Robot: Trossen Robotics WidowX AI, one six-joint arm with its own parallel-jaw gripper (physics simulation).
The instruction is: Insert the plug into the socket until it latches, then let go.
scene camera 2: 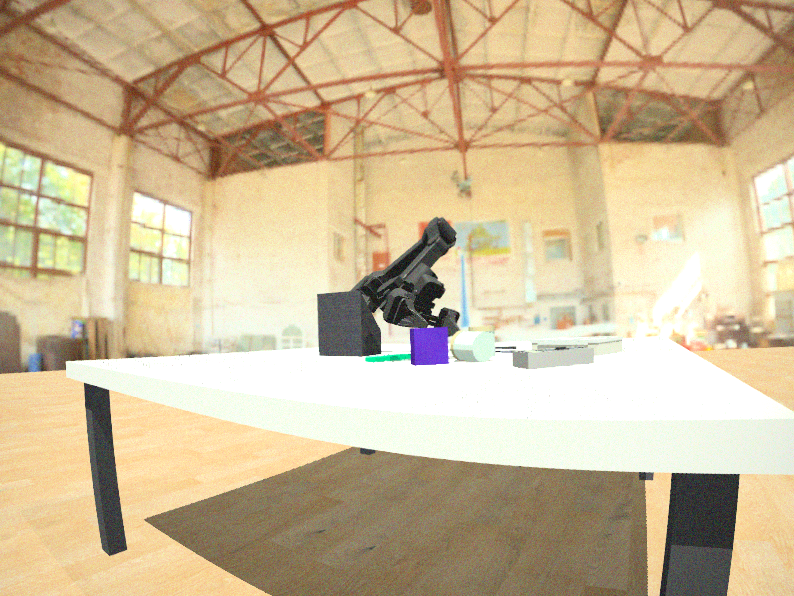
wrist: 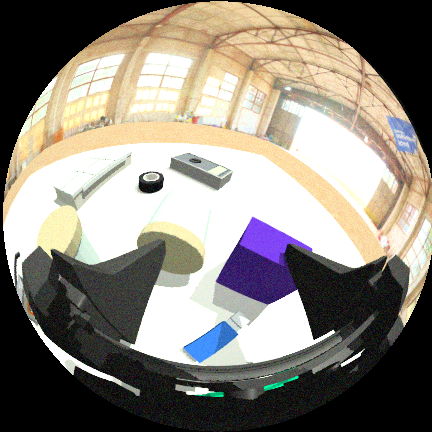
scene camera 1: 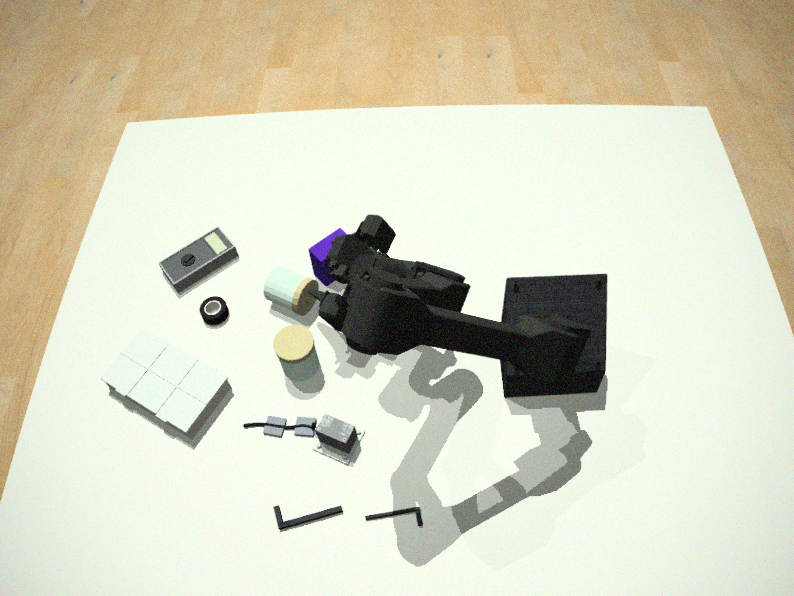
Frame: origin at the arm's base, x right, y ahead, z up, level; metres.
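Where they show: gripper, fingertip midpoint: (scene camera 2: 444, 330) (wrist: 227, 248) (scene camera 1: 320, 267); arm's base at its link origin: (scene camera 2: 354, 315) (scene camera 1: 549, 336).
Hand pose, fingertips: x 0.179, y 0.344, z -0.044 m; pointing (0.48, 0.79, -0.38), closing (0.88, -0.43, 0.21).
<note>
Things, the pixels of their top centre, and the offset from my fingertips. "spot": a spot on its surface instead. Level surfaces: height alone.
- small blue plug at its top centre: (wrist: 220, 336) dy -0.058, dx -0.017, dz -0.055 m
- purple block at its top centre: (wrist: 283, 245) (scene camera 1: 330, 243) (scene camera 2: 428, 327) dy -0.015, dx +0.043, dz +0.006 m
- small plate at its top centre: (scene camera 1: 332, 427) dy -0.026, dx -0.277, dz -0.022 m
- tipped cylinder at its top centre: (wrist: 180, 204) (scene camera 1: 287, 278) (scene camera 2: 472, 330) dy +0.054, dx -0.019, dz -0.003 m
- upright cylinder at its top centre: (wrist: 53, 230) (scene camera 1: 293, 341) (scene camera 2: 481, 326) dy +0.035, dx -0.145, dz +0.004 m
- black roll at its top centre: (scene camera 1: 212, 307) (wrist: 150, 176) dy +0.191, dx -0.038, dz -0.048 m
- meter at its top centre: (scene camera 2: 553, 347) (scene camera 1: 195, 253) (wrist: 202, 161) dy +0.236, dx +0.074, dz -0.037 m
- white tiled block at its top centre: (scene camera 1: 161, 377) (scene camera 2: 576, 337) (wrist: 90, 163) dy +0.254, dx -0.180, dz -0.032 m
- dark cable at a spot on its surface: (scene camera 1: 256, 425) spot: dy +0.098, dx -0.252, dz -0.062 m
- table at its surface level: dz -0.067 m
A small blue plug (wrist: 210, 342) with a pale metal tip lies on the table in the wrist view, below the gap between the fingers; the arm hides it in scene camera 1. My gripper (scene camera 1: 333, 279) (wrist: 227, 248) is wide open and empty, low over the table. In the wrist view, its left fingertip overlaps the cream end of a tipped cylinder and its right one overlaps a purple block (scene camera 1: 323, 259) (scene camera 2: 428, 346) (wrist: 260, 265). Contact cannot be told. I cannot make out a socket opening for certain. A grey box on a small plate (scene camera 1: 336, 433) stands lower down in scene camera 1.
The tipped cylinder (scene camera 1: 282, 287) (scene camera 2: 475, 346) (wrist: 182, 220) lies beside the gripper. An upright cylinder (scene camera 1: 295, 346), a black roll (scene camera 1: 205, 314), a meter (scene camera 1: 198, 259), a white tiled block (scene camera 1: 169, 384), a dark cable (scene camera 1: 256, 425) and two hex keys (scene camera 1: 311, 517) (scene camera 1: 391, 513) are on the table (scene camera 1: 577, 179).
</note>
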